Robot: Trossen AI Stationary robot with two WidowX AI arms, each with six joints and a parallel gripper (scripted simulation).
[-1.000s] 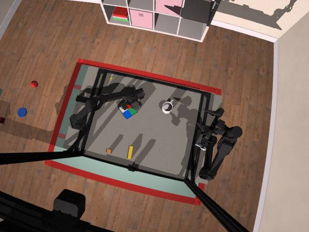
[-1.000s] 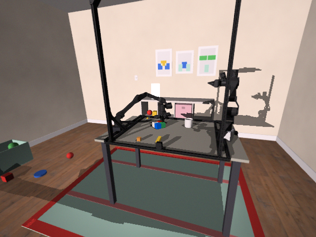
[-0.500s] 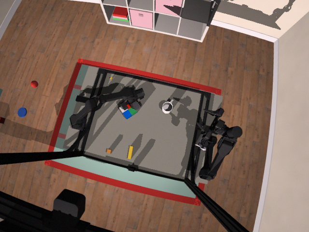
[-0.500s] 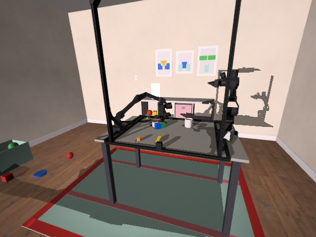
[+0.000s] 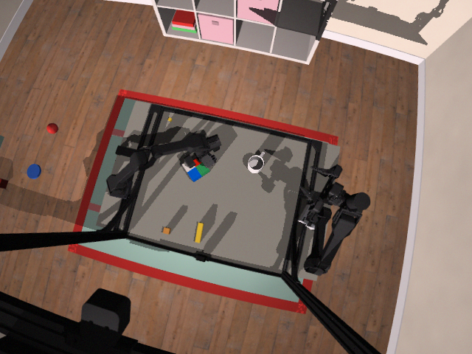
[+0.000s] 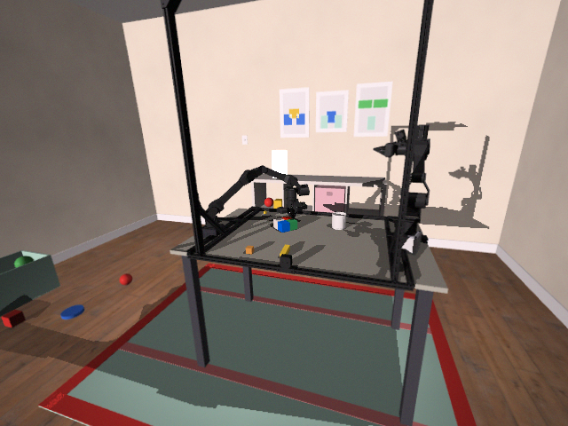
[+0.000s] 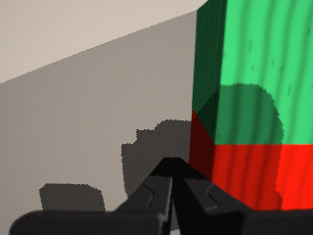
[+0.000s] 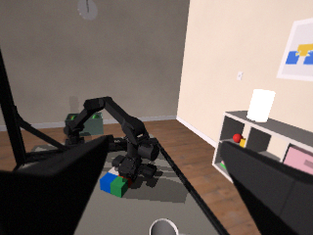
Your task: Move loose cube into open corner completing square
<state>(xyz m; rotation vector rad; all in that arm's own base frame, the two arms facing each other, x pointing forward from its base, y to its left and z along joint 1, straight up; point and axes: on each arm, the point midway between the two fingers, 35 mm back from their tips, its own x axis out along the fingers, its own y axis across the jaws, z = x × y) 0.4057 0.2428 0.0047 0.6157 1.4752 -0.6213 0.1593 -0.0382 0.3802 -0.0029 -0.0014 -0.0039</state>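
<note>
My left hand is 3 cm past the red cube, 3 cm to the right of it and 3 cm above it. Round my left hand: green cube: 6 cm behind, 1 cm to the right, 3 cm below; then blue cube: 10 cm behind, 3 cm to the left, 3 cm below; then white cube: 6 cm behind, 7 cm to the left, 3 cm below.
</note>
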